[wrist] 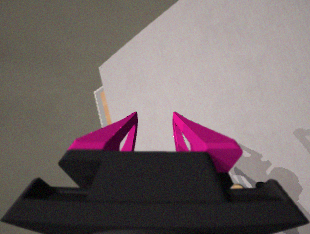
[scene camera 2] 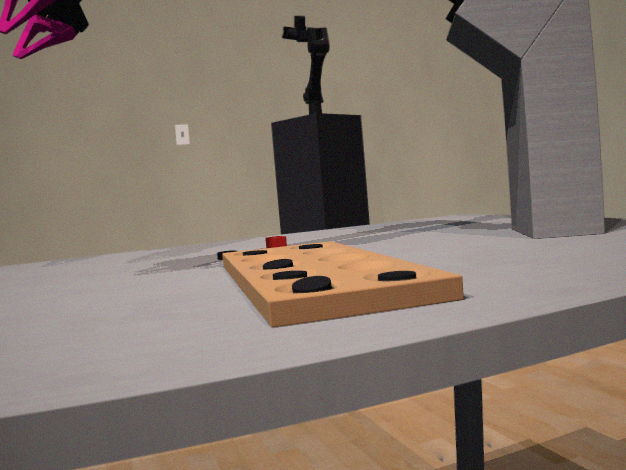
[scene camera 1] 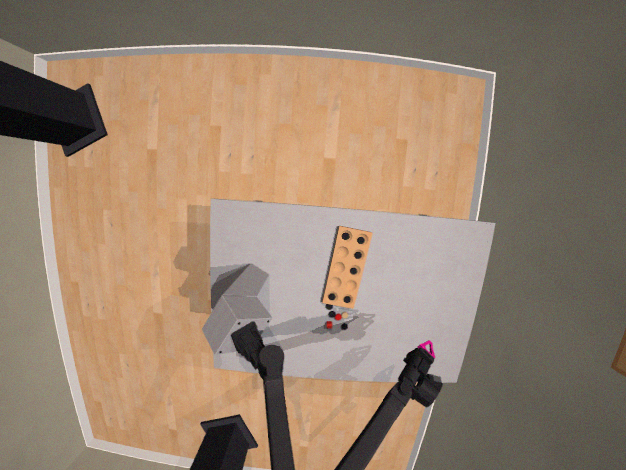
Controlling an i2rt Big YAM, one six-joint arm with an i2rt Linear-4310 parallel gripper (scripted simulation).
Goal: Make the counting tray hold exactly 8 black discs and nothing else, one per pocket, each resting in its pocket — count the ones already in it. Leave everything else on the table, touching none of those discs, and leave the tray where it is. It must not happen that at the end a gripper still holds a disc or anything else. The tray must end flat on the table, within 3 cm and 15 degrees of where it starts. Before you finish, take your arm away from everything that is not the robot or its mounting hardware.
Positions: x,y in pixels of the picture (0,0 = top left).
Labels:
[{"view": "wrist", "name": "my gripper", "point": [155,116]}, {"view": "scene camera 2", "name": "wooden counting tray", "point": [355,294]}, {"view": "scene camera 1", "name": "wooden counting tray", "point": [340,281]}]

